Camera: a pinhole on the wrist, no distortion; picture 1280 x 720 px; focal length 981.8 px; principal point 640.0 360.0 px. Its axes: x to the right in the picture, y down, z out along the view. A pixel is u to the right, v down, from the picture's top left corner.
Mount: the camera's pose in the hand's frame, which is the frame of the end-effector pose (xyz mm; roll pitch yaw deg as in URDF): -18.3 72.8 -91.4 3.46 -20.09 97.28
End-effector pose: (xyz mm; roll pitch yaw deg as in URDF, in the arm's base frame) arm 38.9 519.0 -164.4 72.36 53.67 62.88
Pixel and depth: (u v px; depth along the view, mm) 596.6 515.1 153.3
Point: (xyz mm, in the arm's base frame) 82.2 504.2 -127.8
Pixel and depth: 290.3 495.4 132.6
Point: 49.9 491.4 -157.6
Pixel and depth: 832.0 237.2 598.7
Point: 551.7 458.7 -160.5
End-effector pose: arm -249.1 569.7 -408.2 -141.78 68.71 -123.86
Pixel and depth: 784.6 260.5 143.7
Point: -220.5 623.2 -440.8
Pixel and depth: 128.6 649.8 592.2
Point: 253.4 293.9 -328.2
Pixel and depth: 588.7 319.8 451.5
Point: 70.3 551.2 -524.6
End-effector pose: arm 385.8 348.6 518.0 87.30 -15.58 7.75
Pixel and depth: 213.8 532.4 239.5
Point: 406.2 245.6 410.7
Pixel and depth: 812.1 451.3 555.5
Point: 428.1 -116.5 505.1
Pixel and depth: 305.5 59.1 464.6
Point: 657.4 91.7 381.3
